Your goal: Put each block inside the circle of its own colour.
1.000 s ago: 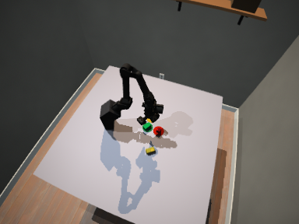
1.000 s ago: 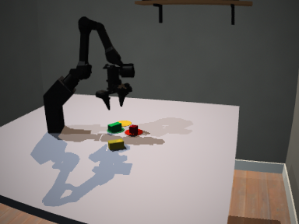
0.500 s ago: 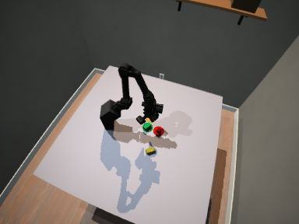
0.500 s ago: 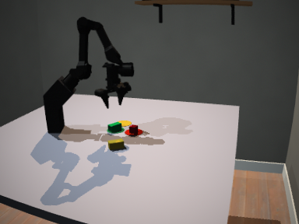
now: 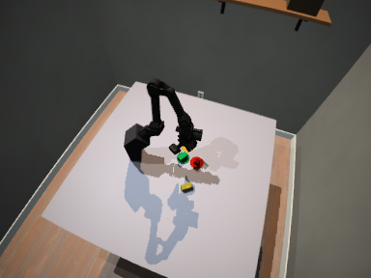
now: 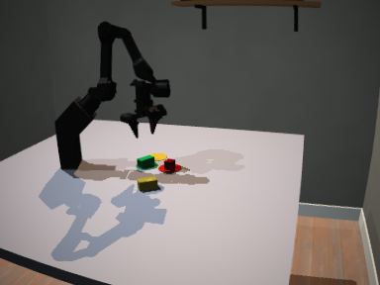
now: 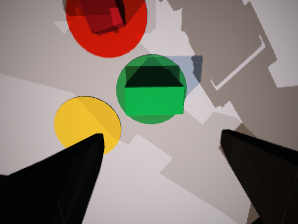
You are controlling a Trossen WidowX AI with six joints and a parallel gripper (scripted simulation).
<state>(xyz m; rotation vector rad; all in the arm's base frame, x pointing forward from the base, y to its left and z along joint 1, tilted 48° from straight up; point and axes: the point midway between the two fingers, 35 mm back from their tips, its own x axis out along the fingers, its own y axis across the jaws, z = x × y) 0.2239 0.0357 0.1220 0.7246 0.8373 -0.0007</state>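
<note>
Now: the yellow block 12 cm ahead of my hand, 18 cm to the right of it and 14 cm below it. From my hand the other things lie so: green block: 14 cm below; then red block: 10 cm ahead, 1 cm to the left, 14 cm below; then green circle: 16 cm below.
</note>
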